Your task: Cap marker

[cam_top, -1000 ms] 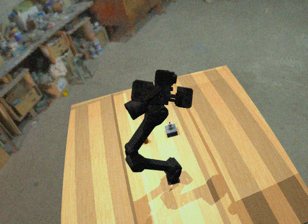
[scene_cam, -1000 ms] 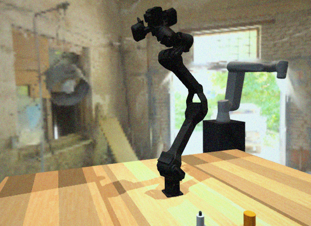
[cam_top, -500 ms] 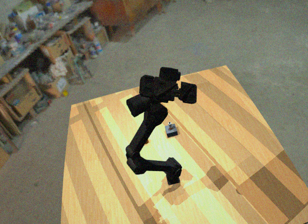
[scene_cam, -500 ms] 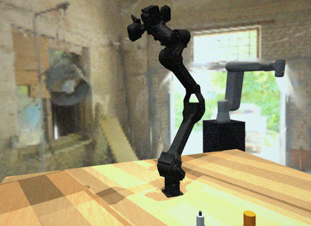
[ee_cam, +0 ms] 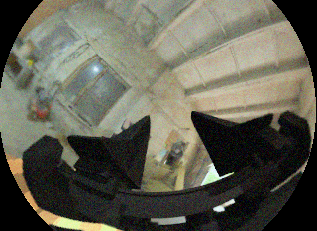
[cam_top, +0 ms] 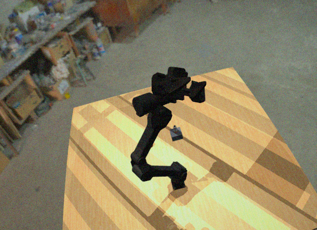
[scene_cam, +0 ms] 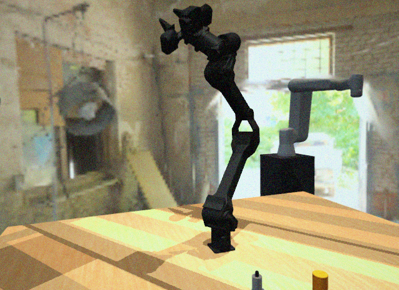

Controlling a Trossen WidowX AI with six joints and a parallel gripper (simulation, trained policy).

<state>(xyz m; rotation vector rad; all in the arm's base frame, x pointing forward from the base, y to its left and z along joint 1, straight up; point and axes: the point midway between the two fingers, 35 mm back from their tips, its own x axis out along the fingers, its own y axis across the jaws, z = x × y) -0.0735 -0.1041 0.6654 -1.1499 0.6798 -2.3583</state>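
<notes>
Now: the orange cap 66 cm below my gripper tip, 39 cm ahead of it and 23 cm to the left of it. From my gripper tip the other things lie so: grey holder block 67 cm below, 41 cm ahead, 6 cm to the left.
</notes>
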